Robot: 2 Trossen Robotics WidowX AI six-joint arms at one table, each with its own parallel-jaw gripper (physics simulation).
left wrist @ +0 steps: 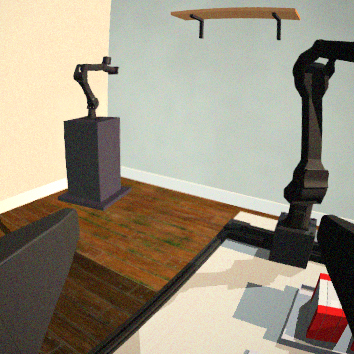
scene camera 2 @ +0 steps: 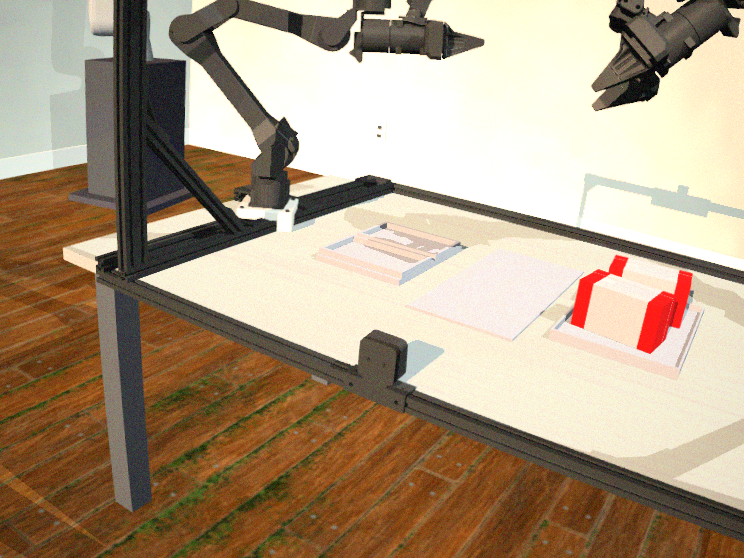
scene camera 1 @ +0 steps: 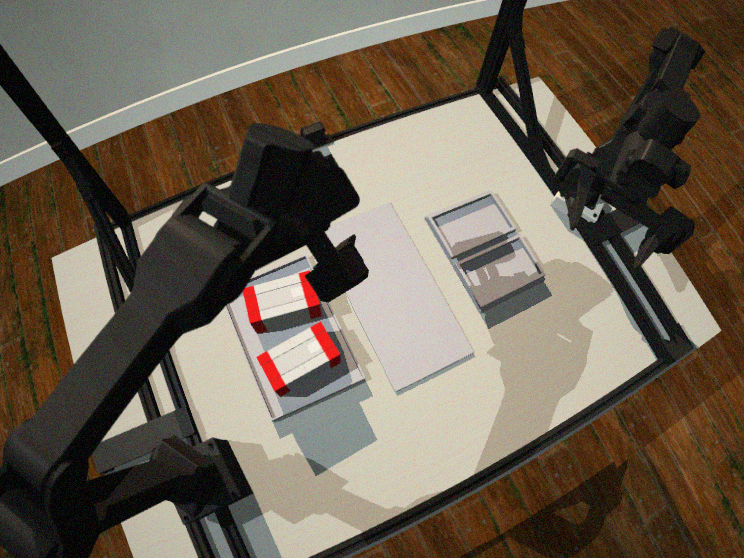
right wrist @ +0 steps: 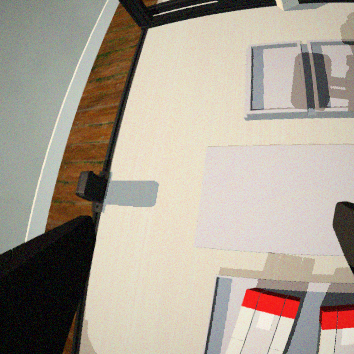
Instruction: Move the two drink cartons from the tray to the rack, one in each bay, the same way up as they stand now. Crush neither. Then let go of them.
Scene:
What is the left gripper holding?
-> Nothing.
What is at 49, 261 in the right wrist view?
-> The right gripper.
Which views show the left gripper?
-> The left wrist view, scene camera 2 and scene camera 1 only.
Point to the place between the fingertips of the right gripper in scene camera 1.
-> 332, 206

